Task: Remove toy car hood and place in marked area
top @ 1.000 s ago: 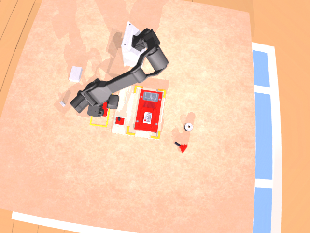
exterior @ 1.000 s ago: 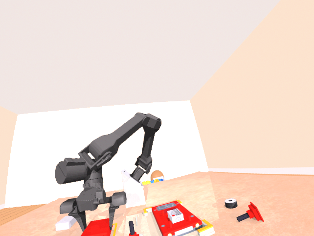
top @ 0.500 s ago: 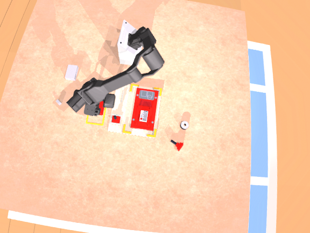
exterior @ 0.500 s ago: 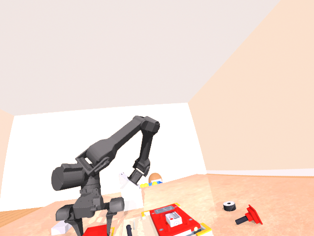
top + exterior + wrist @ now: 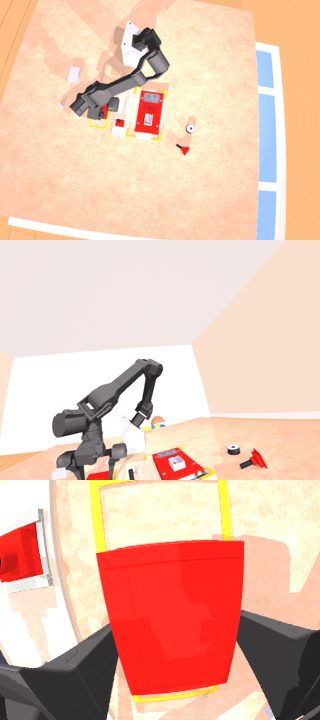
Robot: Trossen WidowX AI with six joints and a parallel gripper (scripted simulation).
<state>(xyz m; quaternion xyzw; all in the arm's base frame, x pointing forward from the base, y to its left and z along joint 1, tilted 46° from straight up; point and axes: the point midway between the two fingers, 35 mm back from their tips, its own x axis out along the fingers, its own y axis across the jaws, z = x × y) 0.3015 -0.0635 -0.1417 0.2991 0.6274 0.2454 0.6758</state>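
Now: gripper tip 1 cm below the hood. Round my gripper tip: black peg (6 cm ahead, 10 cm to the left, 2 cm above).
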